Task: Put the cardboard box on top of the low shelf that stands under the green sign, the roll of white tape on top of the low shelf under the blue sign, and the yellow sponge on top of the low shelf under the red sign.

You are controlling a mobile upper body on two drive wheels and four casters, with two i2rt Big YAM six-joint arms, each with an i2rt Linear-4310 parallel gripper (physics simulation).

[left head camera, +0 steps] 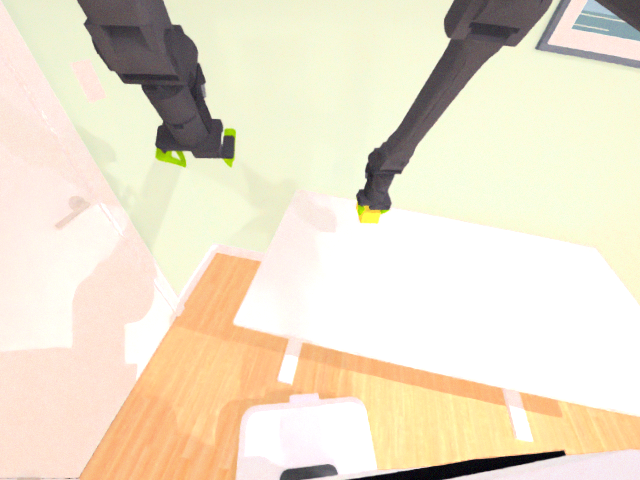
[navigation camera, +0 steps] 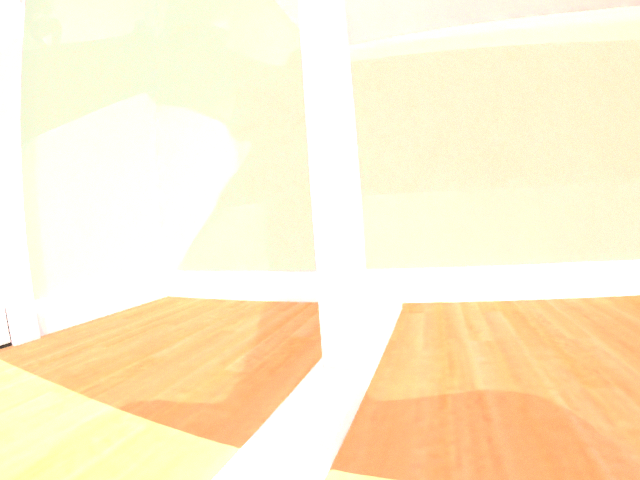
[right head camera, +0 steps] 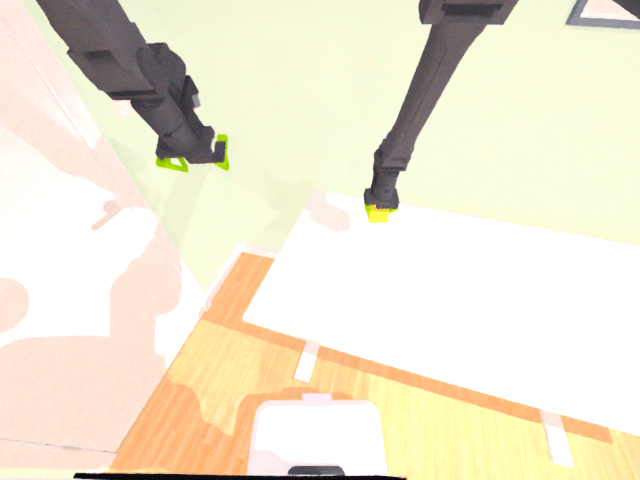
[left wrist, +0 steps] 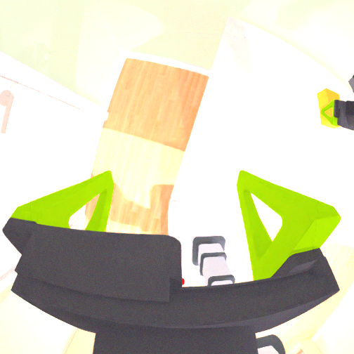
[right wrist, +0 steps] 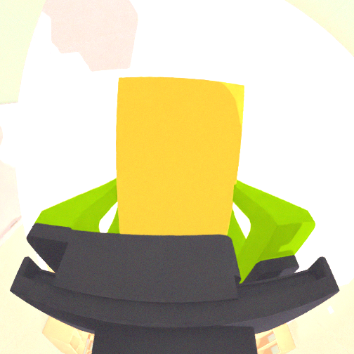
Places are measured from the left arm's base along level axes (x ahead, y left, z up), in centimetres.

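Pixels of known places: left gripper, fingertip midpoint: (left head camera: 208, 164) (right head camera: 207, 169); right gripper, fingertip midpoint: (left head camera: 367, 215) (right head camera: 376, 214).
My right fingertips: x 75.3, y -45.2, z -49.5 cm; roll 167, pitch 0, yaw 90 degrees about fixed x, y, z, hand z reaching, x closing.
Observation:
Ahead of a thing's pixels: the offset from my right fingertips to its top centre. "pt": to the spot under its first point. Level surfaces: height alone.
The yellow sponge @[dx +1.2, dy -0.1, dz +4.2 cm] (left head camera: 369, 215) (right head camera: 378, 214) (left wrist: 327, 101) (right wrist: 177, 155) is held between the fingers of my right gripper (left head camera: 372, 210) (right head camera: 381, 209) (right wrist: 174, 178), over the far left part of a white table. In the right wrist view it stands out past the fingertips. Whether it touches the table top is hard to tell. My left gripper (left head camera: 206, 164) (right head camera: 200, 168) (left wrist: 174, 177) is open and empty, in the air to the left of the table. The cardboard box, the white tape, the low shelves and the coloured signs do not show.
The white table @[dz -19.5 cm] (left head camera: 439, 299) (right head camera: 444, 299) stands along the green wall (left head camera: 289, 77), on white legs (left head camera: 289, 361). A pale door with a handle @[pt dx -0.5, dy +96.1, dz +1.6 cm] (left head camera: 72, 214) (right head camera: 105, 217) is at the left. A framed picture (left head camera: 547, 36) hangs at the upper right. Wooden floor @[dz -91.5 cm] (left head camera: 196, 372) shows below.

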